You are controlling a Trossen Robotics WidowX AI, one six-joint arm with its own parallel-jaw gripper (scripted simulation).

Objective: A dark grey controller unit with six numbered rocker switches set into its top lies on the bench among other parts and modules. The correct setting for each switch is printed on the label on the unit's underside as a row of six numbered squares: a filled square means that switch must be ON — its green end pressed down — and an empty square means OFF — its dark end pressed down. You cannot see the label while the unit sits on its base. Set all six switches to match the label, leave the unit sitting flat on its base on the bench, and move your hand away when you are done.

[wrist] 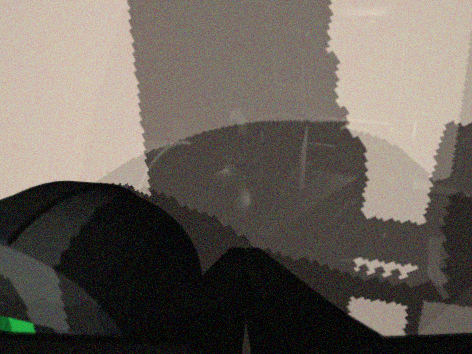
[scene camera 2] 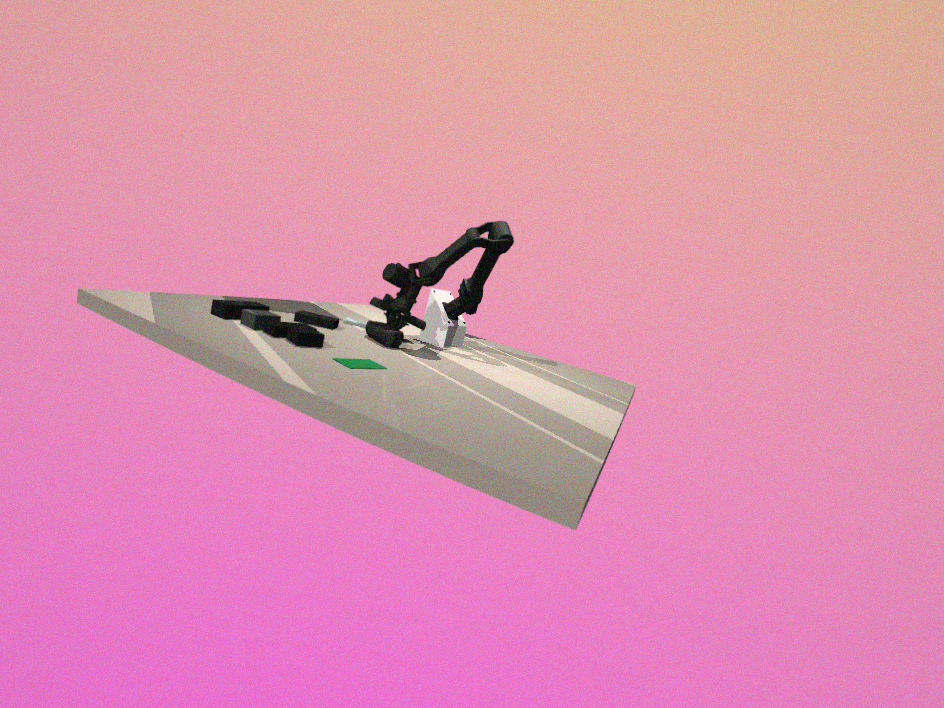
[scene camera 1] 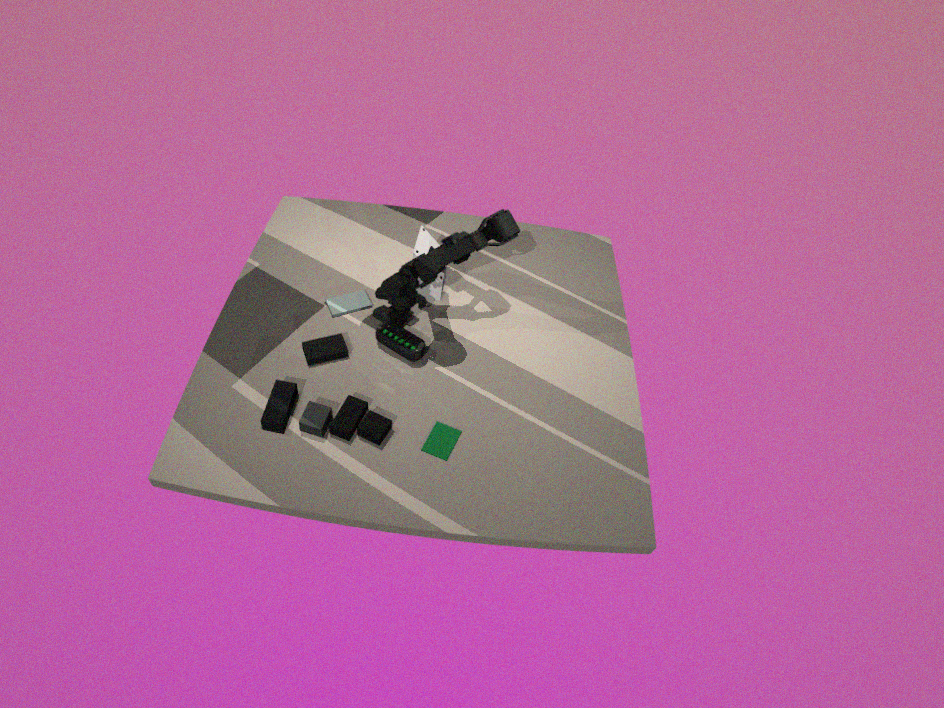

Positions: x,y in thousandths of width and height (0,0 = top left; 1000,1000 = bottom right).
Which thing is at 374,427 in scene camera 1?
A pale blue plate.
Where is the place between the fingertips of my gripper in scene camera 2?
409,478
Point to a green plate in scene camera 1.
At 469,621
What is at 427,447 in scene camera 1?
My gripper.
